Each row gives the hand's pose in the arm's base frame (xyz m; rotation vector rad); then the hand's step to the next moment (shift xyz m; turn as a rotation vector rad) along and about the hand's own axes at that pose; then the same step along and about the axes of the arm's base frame.
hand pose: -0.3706 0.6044 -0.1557 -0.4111 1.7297 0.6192
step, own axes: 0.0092 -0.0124 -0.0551 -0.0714 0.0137 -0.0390
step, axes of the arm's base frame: -0.0381 -0.0426 -0.0021 -0.0209 -0.0162 0.0782
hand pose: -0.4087 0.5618 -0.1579 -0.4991 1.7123 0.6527
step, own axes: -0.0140 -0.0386 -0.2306 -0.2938 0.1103 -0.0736
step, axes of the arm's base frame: -0.1414 -0.1811 0.0458 -0.0565 0.0310 0.3158
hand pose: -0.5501 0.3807 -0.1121 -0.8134 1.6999 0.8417
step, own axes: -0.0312 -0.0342 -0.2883 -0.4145 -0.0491 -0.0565
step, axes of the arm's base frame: -0.1046 -0.2570 0.0908 0.1149 -0.0241 0.4045
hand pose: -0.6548 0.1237 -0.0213 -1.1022 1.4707 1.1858
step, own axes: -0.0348 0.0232 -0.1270 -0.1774 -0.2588 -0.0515
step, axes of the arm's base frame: -0.0314 -0.1189 0.0524 0.2783 -0.0695 0.1372
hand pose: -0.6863 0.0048 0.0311 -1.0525 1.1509 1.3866
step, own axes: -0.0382 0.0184 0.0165 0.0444 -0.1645 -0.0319
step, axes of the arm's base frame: -0.0143 0.0093 0.0422 0.1590 -0.0178 -0.0667
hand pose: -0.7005 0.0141 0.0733 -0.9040 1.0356 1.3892
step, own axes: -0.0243 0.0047 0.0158 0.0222 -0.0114 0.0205
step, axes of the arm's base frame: -0.0021 0.0072 0.0284 0.0104 0.0264 -0.0154
